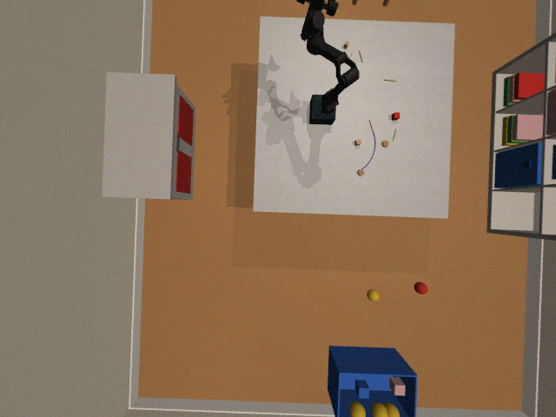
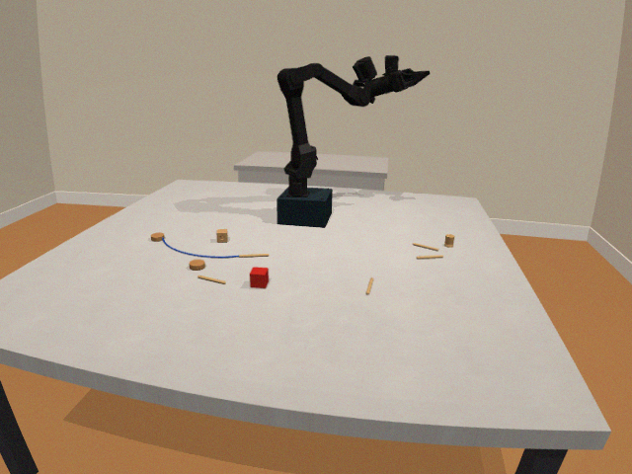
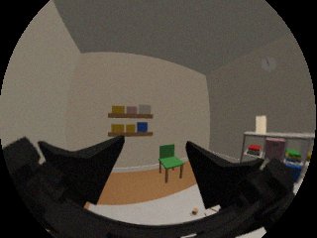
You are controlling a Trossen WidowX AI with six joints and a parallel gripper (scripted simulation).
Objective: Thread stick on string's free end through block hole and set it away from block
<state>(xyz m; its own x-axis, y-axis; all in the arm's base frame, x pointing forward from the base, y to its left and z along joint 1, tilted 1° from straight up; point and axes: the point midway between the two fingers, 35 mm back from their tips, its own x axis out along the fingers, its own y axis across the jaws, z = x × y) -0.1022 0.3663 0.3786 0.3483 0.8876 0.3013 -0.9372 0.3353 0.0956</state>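
The wooden block lies 30 cm ahead of my gripper tip, 58 cm to the right of it and 46 cm below it. Round my gripper tip: small wooden cylinder 25 cm ahead, 7 cm to the left, 46 cm below; then red cube 56 cm ahead, 42 cm to the right, 46 cm below.
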